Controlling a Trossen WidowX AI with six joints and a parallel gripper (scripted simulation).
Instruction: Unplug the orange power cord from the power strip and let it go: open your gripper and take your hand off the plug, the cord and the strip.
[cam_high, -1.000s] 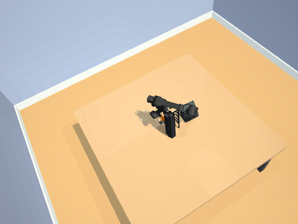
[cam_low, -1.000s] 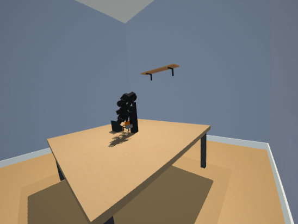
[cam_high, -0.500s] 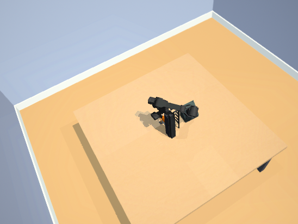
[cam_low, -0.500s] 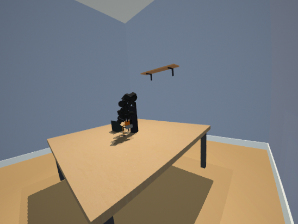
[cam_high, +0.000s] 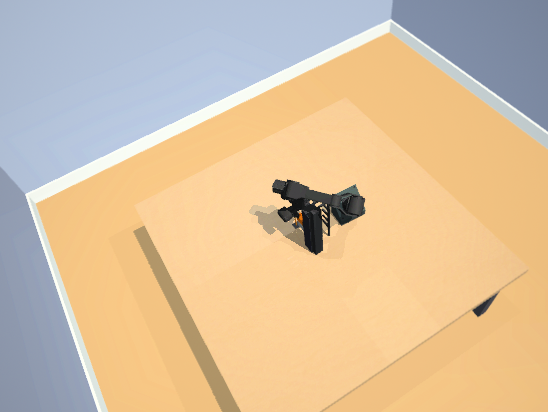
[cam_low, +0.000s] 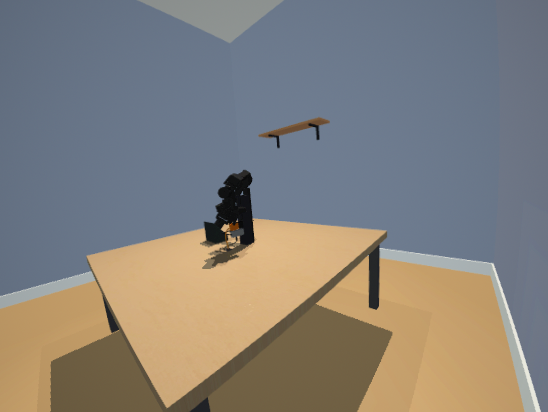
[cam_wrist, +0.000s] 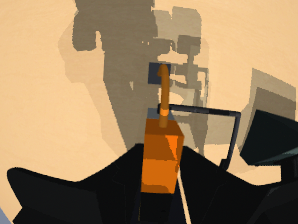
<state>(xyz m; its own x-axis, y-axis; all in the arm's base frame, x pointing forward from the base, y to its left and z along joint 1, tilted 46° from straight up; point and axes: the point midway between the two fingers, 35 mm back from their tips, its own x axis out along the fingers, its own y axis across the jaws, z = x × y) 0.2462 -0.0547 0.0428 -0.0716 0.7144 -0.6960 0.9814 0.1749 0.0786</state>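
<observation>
The orange plug is 10 mm behind my gripper tip and 30 mm to the left of it. From my gripper tip the other things lie so: small dark block (10 mm ahead, 40 mm to the right, 130 mm below).
</observation>
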